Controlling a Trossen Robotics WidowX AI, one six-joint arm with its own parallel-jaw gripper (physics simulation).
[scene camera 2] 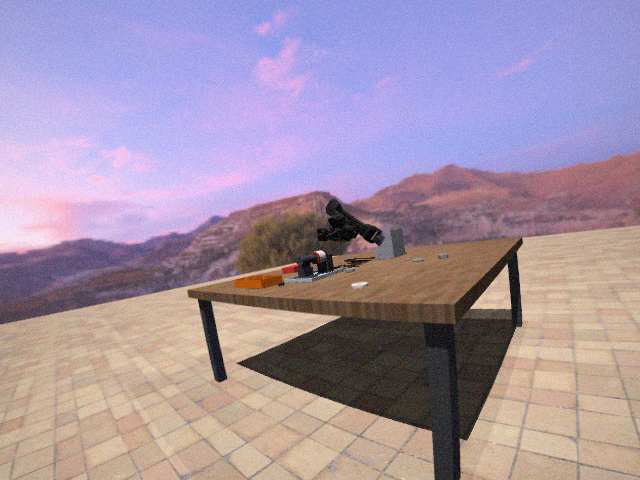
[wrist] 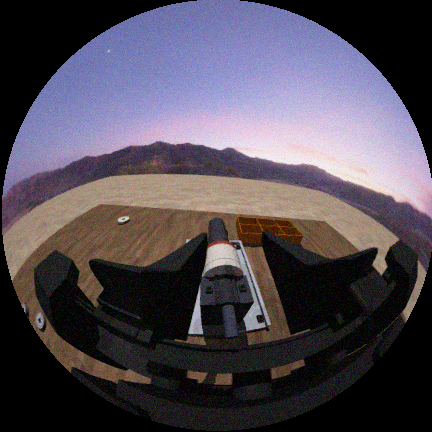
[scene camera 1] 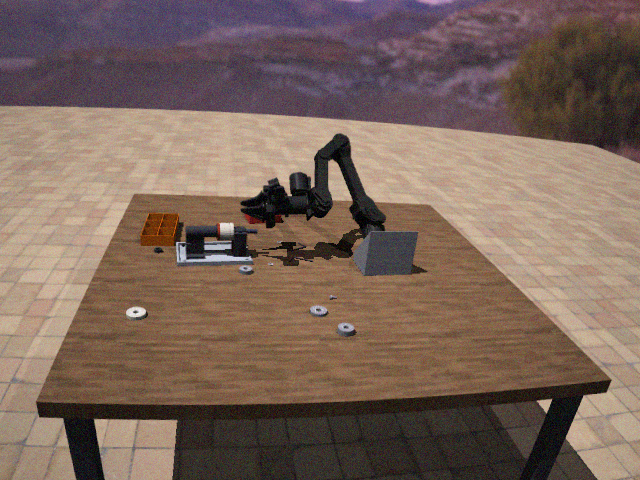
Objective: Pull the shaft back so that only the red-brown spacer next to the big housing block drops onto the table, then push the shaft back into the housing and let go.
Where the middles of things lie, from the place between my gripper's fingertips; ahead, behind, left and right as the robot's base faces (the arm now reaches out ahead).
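Orange compartment tray (scene camera 1: 160, 229): from my hand, 190 mm right, 240 mm ahead, 140 mm below.
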